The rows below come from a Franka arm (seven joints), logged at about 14 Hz.
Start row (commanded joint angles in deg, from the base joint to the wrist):
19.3 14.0 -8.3 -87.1 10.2 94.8 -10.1
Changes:
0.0 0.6 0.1 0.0 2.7 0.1 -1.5
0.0 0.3 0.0 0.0 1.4 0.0 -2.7
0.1 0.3 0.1 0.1 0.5 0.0 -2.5
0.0 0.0 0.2 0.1 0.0 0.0 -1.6
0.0 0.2 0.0 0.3 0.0 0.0 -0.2
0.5 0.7 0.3 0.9 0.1 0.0 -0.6
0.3 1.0 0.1 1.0 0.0 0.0 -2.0
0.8 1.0 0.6 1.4 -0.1 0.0 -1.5
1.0 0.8 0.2 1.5 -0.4 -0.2 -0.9
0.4 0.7 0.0 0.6 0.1 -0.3 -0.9
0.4 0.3 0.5 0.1 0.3 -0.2 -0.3
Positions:
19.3 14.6 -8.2 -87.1 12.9 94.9 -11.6
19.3 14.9 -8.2 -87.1 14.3 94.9 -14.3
19.4 15.2 -8.1 -87.0 14.8 94.9 -16.8
19.4 15.2 -7.9 -86.9 14.8 94.9 -18.4
19.4 15.4 -7.9 -86.6 14.8 94.9 -18.6
19.9 16.1 -7.6 -85.7 14.9 94.9 -19.2
20.2 17.1 -7.5 -84.7 14.9 94.9 -21.2
21.0 18.1 -6.9 -83.3 14.8 94.9 -22.7
22.0 18.9 -6.7 -81.8 14.4 94.7 -23.6
22.4 19.6 -6.7 -81.2 14.5 94.4 -24.5
22.8 19.9 -6.2 -81.1 14.8 94.2 -24.8

